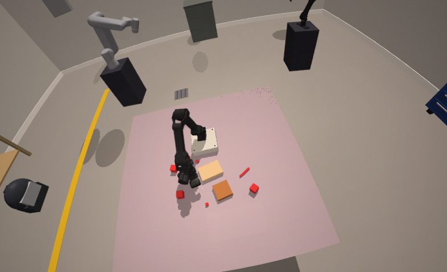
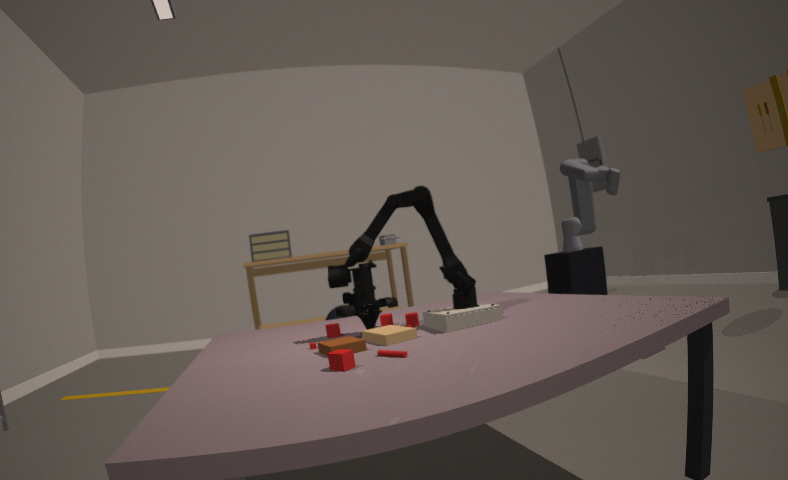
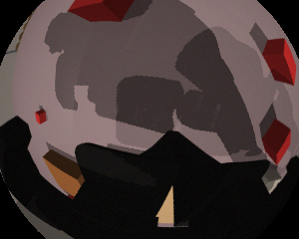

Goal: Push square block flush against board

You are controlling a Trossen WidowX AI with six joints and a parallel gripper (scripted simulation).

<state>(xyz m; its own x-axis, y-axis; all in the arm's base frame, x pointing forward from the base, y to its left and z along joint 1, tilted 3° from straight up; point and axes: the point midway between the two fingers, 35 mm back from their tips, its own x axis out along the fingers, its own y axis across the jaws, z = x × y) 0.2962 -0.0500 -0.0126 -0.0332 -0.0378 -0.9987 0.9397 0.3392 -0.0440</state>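
The tan board lies 100 mm to the left of my gripper tip, 40 mm behind it and 10 mm above it. Round my gripper tip: orange square block: 180 mm to the left, 100 mm ahead, 10 mm above; red stick: 320 mm to the left, 10 mm behind.
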